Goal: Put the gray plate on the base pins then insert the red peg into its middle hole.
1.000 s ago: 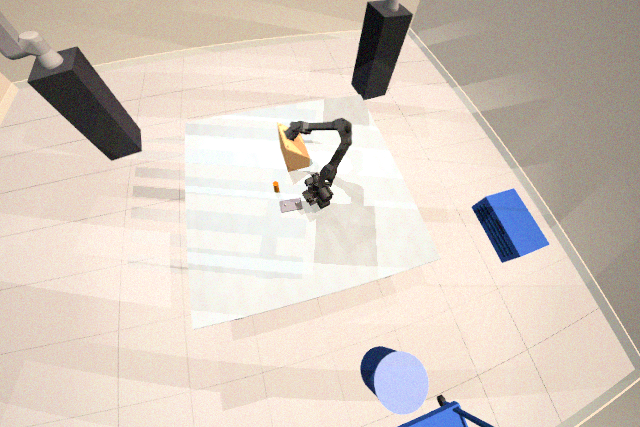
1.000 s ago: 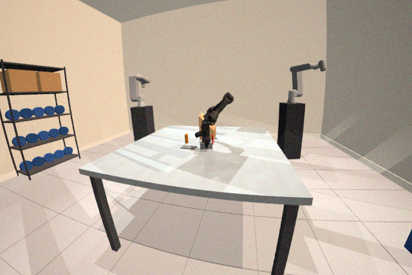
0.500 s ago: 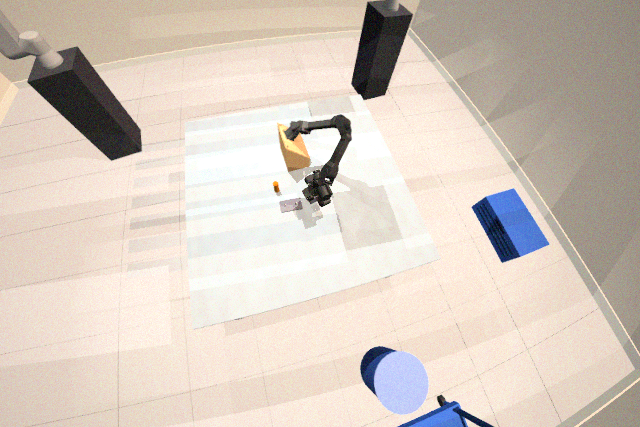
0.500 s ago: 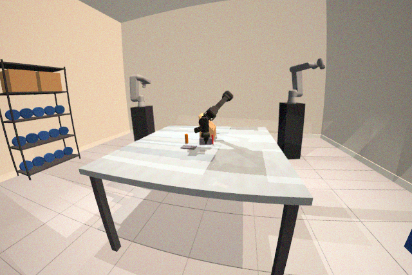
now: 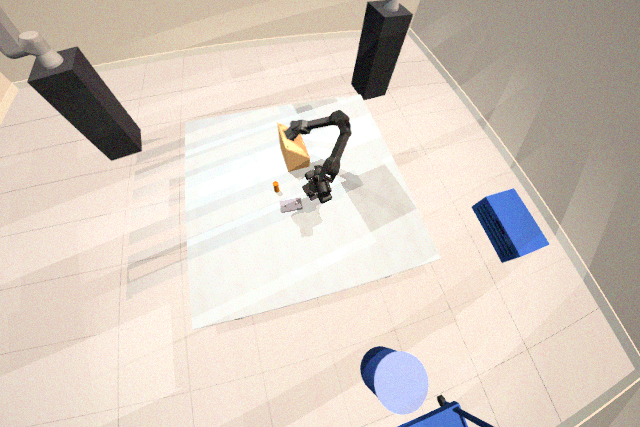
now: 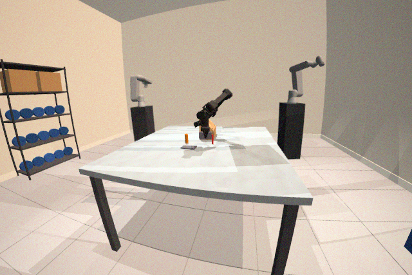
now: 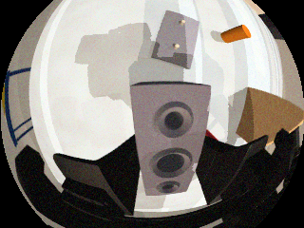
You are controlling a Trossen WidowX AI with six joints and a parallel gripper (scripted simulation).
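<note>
Now: the base 30 mm behind my gripper tip, 140 mm to the right of it and 90 mm below it. Also, from my gripper tip: gray plate: 30 mm above; then red peg: 120 mm behind, 50 mm to the left, 60 mm below; then orange cylinder: 150 mm behind, 190 mm to the right, 60 mm below.
</note>
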